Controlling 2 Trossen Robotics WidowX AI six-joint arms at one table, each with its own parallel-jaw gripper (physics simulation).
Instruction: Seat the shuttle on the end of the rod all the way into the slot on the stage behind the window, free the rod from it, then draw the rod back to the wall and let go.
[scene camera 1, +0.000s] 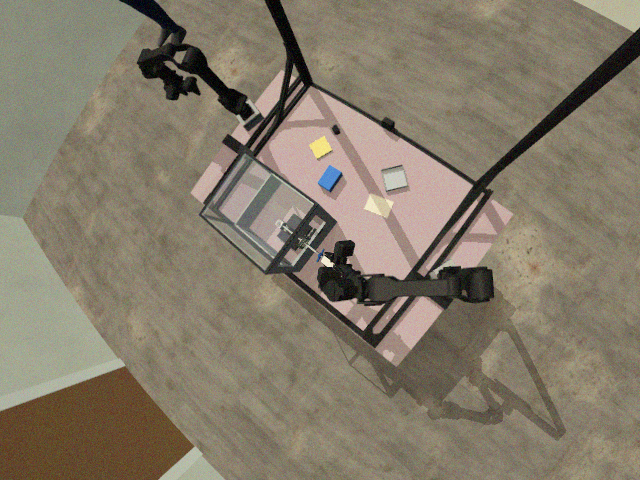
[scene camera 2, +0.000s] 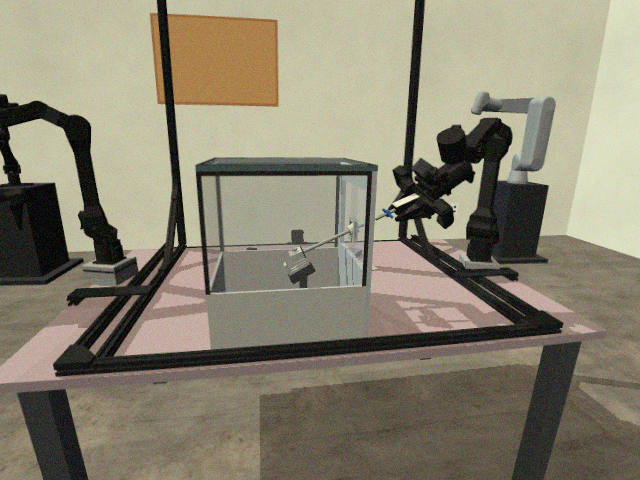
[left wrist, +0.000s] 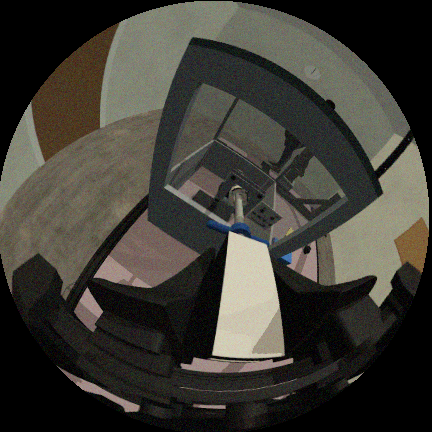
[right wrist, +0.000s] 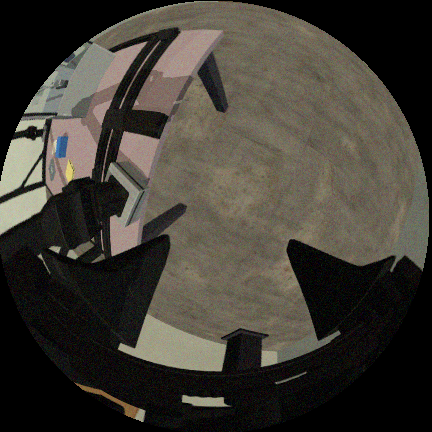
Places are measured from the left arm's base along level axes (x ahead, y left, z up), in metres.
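Pixels of known places: left gripper, between the fingertips: (scene camera 2: 391, 216); right gripper, between the fingertips: (scene camera 1: 193, 94) (left wrist: 286, 146) (right wrist: 231, 243); left arm's base, origin of its link: (scene camera 2: 479, 258) (right wrist: 42, 132); right arm's base, origin of its link: (scene camera 1: 246, 112) (scene camera 2: 109, 260) (right wrist: 114, 195).
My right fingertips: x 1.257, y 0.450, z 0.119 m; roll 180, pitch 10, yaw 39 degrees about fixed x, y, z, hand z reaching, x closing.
Ahead of a thing's pixels: the offset from my right fingertips to its top centre. "*": to the spot under its first point.
My left gripper (scene camera 1: 326, 261) (scene camera 2: 399, 203) (left wrist: 233, 253) is shut on the rod's pale flat handle, outside the glass case. The thin grey rod (scene camera 2: 326, 239) (left wrist: 239, 210) has a blue cross piece {* dy -0.115, dx -0.953, dz +0.080 m} (scene camera 2: 387, 212) (left wrist: 240, 228). It slopes down through the case's side wall, at the right in scene camera 2. The small pale shuttle {dy -0.044, dx -0.762, dz +0.007 m} (scene camera 1: 279, 223) (scene camera 2: 296, 251) is at its inner end, at the upper side of the tilted grey stage (scene camera 2: 300, 270). How deep it sits in the slot cannot be told. My right gripper (right wrist: 231, 243) is open and empty, away from the table.
The glass case (scene camera 1: 232, 245) (scene camera 2: 286, 317) (left wrist: 172, 100) has dark edges. A blue block {dy -0.289, dx -0.676, dz -0.118 m} (scene camera 1: 329, 178), a yellow square {* dy -0.332, dx -0.529, dz -0.148 m} (scene camera 1: 320, 147), a cream piece {dy -0.391, dx -0.880, dz -0.155 m} (scene camera 1: 378, 205) and a light tray {dy -0.504, dx -0.823, dz -0.138 m} (scene camera 1: 394, 178) lie on the pink table. Black rails and posts frame the table.
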